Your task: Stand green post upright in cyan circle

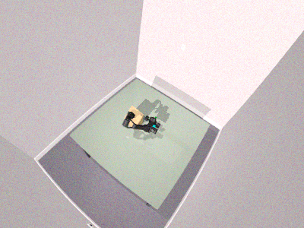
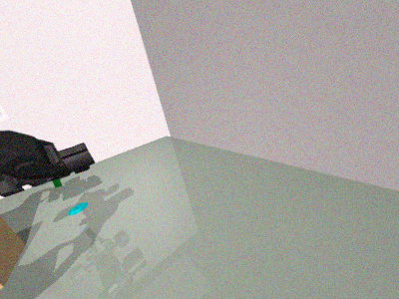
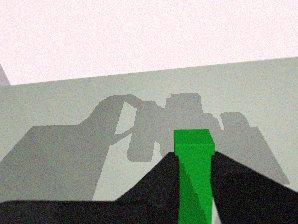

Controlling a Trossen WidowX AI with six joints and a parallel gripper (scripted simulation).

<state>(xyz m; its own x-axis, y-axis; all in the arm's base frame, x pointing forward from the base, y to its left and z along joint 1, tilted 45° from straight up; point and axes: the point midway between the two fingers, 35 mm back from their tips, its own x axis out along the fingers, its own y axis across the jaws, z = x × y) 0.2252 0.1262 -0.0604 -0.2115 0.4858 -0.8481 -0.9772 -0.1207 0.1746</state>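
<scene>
My gripper tip is 10 mm short of the cyan circle, 10 mm to the left of it and 150 mm above it. From my gripper tip the other things lie so: green post 20 mm below.
</scene>
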